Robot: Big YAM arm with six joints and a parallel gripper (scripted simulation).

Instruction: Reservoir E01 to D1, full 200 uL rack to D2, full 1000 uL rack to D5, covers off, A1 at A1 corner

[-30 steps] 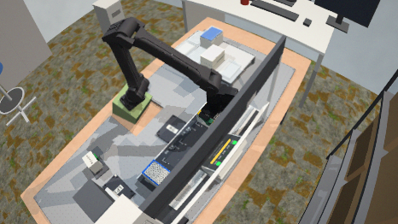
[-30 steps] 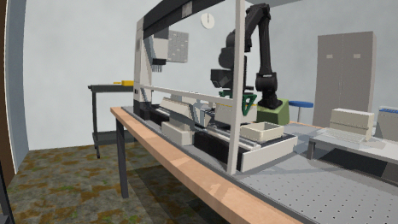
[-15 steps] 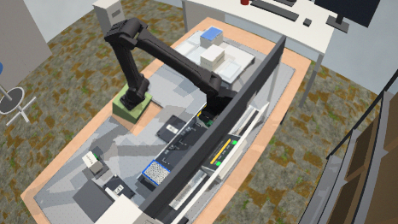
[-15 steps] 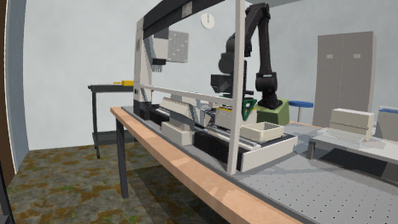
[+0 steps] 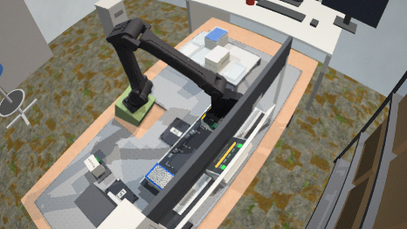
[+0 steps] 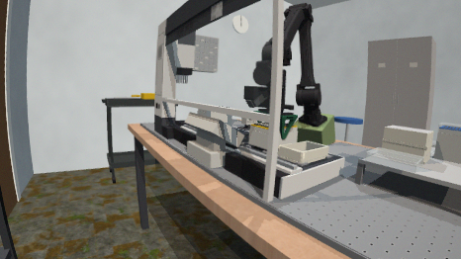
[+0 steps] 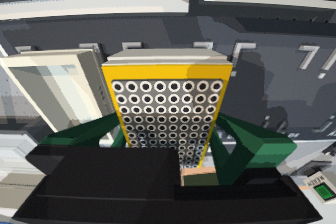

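The yellow tip rack is 1 cm to the right of my hand, 1 cm behind it and 1 cm above it. Also, from my hand: regrip nest RG 15 cm behind, 14 cm to the right, 9 cm below; white label 15 cm behind, 14 cm to the right, 9 cm below; frame post 20 cm to the left, 17 cm ahead, 14 cm above.
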